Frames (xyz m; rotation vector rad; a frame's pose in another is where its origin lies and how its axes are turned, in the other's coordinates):
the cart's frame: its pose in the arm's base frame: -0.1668 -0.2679 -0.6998 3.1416 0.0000 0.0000
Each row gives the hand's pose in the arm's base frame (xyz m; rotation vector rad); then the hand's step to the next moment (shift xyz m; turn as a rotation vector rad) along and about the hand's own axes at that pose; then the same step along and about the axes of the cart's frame.
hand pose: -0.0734 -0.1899 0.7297 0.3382 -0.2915 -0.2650
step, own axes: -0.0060 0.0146 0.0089 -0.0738 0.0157 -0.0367
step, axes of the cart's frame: -0.0054 -0.0126 -0.0119 -0.0531 -0.0470 0.0448
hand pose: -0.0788 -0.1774 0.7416 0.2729 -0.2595 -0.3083
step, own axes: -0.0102 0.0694 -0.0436 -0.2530 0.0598 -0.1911
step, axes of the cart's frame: 0.0214 -0.0767 0.0218 -0.1617 -0.1812 0.2124
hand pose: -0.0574 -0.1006 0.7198 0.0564 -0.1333 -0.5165
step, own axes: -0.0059 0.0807 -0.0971 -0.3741 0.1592 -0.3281
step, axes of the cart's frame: 0.0480 -0.0749 0.0897 -0.1981 -0.3303 0.3530
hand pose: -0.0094 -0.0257 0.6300 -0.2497 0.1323 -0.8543
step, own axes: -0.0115 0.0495 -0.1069 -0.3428 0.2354 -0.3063
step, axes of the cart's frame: 0.0056 -0.0223 0.1161 -0.1175 -0.3581 0.3532
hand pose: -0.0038 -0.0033 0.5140 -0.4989 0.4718 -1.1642
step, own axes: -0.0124 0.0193 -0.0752 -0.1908 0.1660 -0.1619
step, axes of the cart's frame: -0.0341 -0.0083 0.0704 -0.0344 -0.2113 0.2105
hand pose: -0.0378 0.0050 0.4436 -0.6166 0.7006 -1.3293
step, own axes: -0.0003 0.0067 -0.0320 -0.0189 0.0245 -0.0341
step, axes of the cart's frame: -0.0200 -0.0010 0.0259 -0.0119 -0.0220 0.0387
